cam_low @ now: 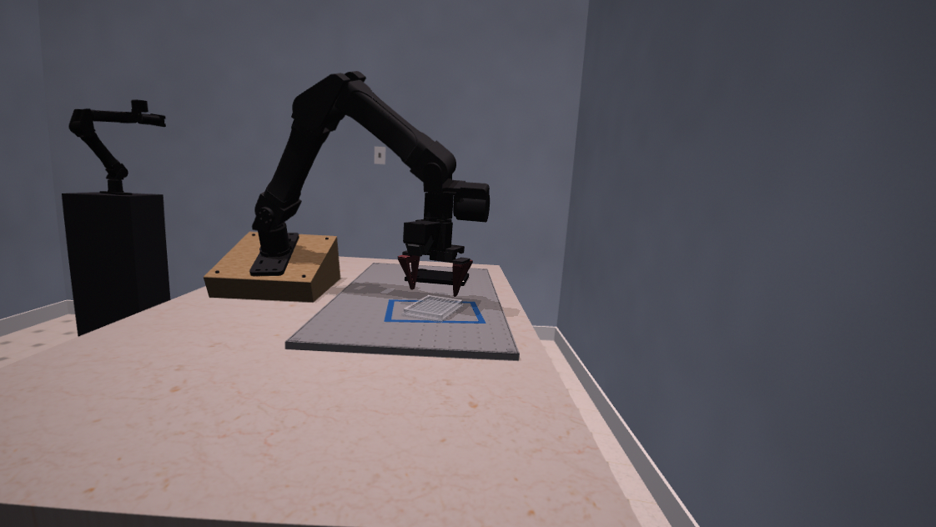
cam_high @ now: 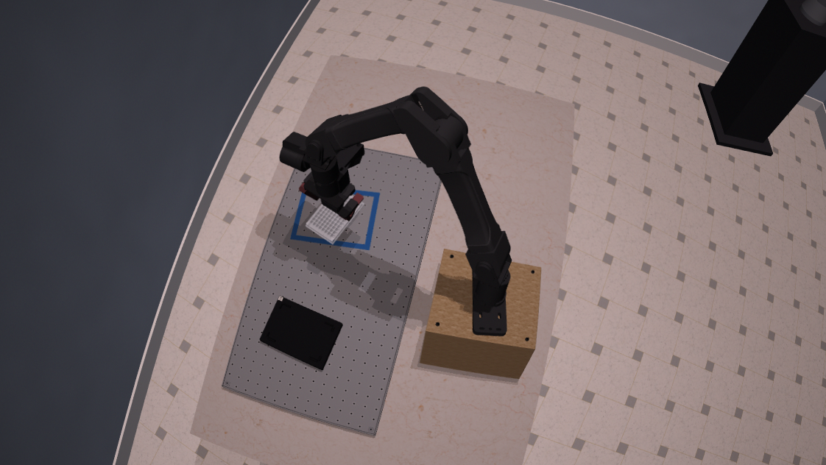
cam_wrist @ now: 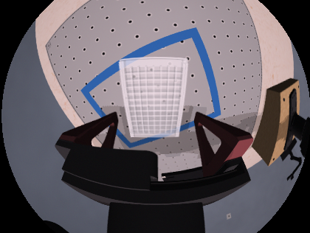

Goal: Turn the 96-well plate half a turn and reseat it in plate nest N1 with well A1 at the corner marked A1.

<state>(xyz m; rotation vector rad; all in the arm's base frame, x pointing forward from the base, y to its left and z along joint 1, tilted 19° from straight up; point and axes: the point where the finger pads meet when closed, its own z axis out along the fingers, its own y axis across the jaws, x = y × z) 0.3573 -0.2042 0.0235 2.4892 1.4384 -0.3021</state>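
The 96-well plate is 40 mm below my hand. From my hand the other things lie so: black plate nest N1 (40 mm ahead, 300 mm to the left, 40 mm below); then A1 label (100 mm ahead, 230 mm to the left, 40 mm below).
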